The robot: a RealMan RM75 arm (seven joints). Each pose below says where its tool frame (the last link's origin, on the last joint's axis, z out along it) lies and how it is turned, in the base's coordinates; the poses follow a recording.
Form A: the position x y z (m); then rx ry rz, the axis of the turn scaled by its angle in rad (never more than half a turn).
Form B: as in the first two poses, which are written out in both.
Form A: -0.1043 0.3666 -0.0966 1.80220 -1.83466 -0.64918
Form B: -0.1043 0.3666 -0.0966 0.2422 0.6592 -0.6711 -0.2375
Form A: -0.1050 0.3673 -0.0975 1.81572 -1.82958 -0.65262
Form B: -0.1050 0.3673 -0.0975 0.2390 0.6631 -0.6681 -0.2383
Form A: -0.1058 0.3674 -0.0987 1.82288 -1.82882 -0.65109
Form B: -0.1058 0.3674 -0.0987 0.2370 0.6650 -0.6672 -0.2375
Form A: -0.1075 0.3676 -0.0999 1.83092 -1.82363 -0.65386
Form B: -0.1075 0.3676 -0.0999 0.2358 0.6675 -0.6649 -0.2384
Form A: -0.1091 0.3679 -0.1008 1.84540 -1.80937 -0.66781
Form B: -0.1091 0.3679 -0.1008 0.2339 0.6722 -0.6590 -0.2432
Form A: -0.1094 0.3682 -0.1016 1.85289 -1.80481 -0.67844
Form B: -0.1094 0.3682 -0.1016 0.2316 0.6741 -0.6566 -0.2468
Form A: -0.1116 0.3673 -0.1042 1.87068 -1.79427 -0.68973
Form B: -0.1116 0.3673 -0.1042 0.2276 0.6791 -0.6514 -0.2504
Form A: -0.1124 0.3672 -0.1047 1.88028 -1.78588 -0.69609
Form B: -0.1124 0.3672 -0.1047 0.2263 0.6821 -0.6479 -0.2525
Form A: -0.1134 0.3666 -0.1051 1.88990 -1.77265 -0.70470
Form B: -0.1134 0.3666 -0.1051 0.2262 0.6856 -0.6430 -0.2556
